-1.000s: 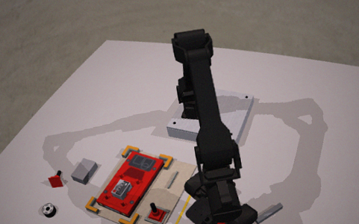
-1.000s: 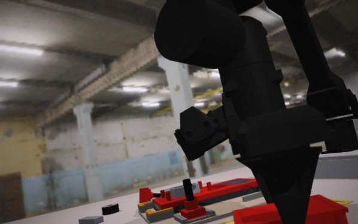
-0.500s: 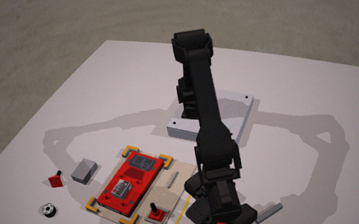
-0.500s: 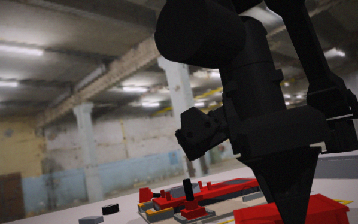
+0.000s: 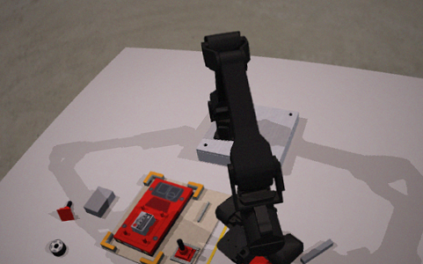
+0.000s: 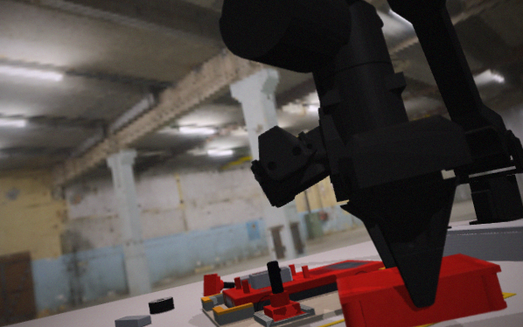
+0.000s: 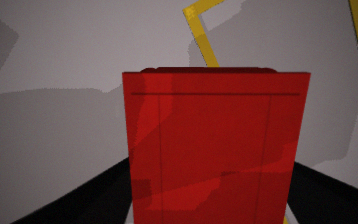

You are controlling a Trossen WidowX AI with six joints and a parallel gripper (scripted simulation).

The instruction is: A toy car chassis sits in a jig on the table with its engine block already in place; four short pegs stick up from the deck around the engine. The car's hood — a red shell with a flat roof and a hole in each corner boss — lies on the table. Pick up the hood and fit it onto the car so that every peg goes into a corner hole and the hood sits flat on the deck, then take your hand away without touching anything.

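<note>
My gripper tip is now 270 mm to the left of the grey engine block, 30 mm past it and 10 mm above it. Also, from my gripper tip: black wheel: 490 mm to the right, 80 mm ahead, 20 mm below; red hood: right at my gripper tip.
</note>
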